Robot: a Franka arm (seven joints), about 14 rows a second.
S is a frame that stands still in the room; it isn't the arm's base.
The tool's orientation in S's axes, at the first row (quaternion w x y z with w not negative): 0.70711 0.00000 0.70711 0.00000
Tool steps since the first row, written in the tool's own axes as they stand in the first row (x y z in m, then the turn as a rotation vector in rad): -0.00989 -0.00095 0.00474 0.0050 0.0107 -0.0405; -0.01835 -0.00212 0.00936 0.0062 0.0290 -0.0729; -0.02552 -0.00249 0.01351 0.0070 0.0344 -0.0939; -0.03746 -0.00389 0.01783 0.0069 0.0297 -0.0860; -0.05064 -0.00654 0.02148 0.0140 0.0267 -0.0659; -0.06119 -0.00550 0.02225 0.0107 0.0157 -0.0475; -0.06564 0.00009 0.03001 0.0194 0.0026 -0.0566; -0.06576 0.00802 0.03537 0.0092 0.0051 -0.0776
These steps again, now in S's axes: 0.00474 -0.00095 0.00989 -0.0405 0.0107 -0.0050; 0.00936 -0.00212 0.01835 -0.0729 0.0290 -0.0062; 0.01351 -0.00249 0.02552 -0.0939 0.0344 -0.0070; 0.01783 -0.00389 0.03746 -0.0860 0.0297 -0.0069; 0.02148 -0.00654 0.05064 -0.0659 0.0267 -0.0140; 0.02225 -0.00550 0.06119 -0.0475 0.0157 -0.0107; 0.03001 0.00009 0.06564 -0.0566 0.0026 -0.0194; 0.03537 0.00802 0.06576 -0.0776 0.0051 -0.0092
